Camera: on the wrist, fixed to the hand. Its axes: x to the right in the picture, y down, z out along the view.
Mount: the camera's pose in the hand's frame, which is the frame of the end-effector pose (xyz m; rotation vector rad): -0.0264 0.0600 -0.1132 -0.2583 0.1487 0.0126
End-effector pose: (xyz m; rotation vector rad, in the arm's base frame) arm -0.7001 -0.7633 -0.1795 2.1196 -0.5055 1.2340
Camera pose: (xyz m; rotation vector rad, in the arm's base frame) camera -0.8206 -0.7294 -0.1417 1.7976 -0.5793 1.2497
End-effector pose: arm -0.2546 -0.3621 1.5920 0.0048 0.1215 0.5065
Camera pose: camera -0.3198 -0.3253 1.4847 -0.2851 0.2009 0.5321
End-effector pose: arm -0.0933 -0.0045 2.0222 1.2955 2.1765 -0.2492
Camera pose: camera -0.0770 0.0562 2.1369 1.2129 2.2349 0.1345
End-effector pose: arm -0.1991 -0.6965 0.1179 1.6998 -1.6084 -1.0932
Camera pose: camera -0.1342 -0.6941 0.2314 1.5588 -1.3228 -1.0892
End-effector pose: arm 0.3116 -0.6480 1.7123 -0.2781 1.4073 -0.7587
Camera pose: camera 0.2232 -0.5583 1.6769 -0.4194 1.6492 -0.5961
